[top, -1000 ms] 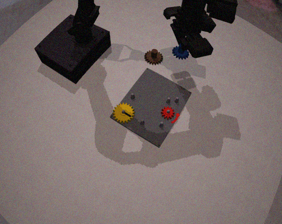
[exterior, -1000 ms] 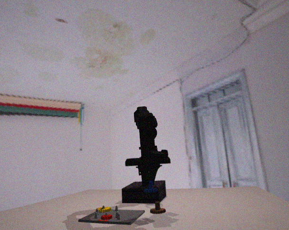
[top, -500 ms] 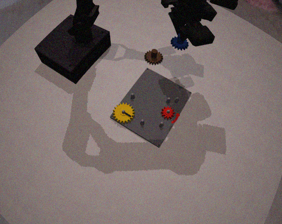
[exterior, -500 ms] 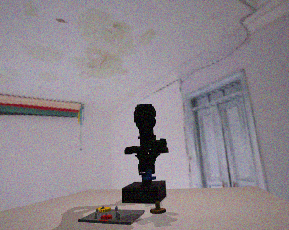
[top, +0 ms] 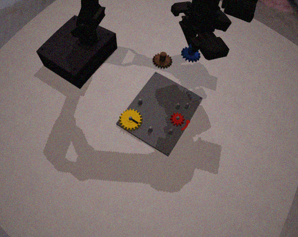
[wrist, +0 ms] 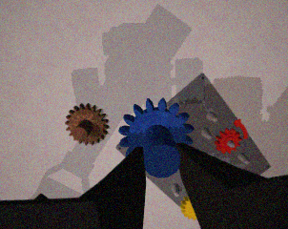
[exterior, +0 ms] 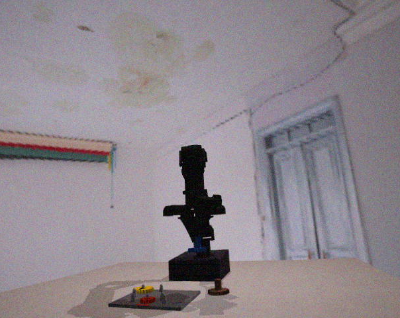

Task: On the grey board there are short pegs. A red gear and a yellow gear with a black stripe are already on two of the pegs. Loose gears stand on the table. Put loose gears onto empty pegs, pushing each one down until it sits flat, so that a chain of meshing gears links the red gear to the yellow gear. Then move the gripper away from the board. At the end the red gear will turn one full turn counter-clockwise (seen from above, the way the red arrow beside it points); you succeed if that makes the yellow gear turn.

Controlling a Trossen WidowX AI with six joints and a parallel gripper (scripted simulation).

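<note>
The red gear lies 140 mm below my gripper tip, 130 mm to the right of it and 60 mm ahead of it. Round my gripper tip: blue gear 10 mm below; then brown gear 140 mm below, 100 mm behind, 20 mm to the left; then red arrow 150 mm below, 120 mm to the right, 90 mm ahead.
</note>
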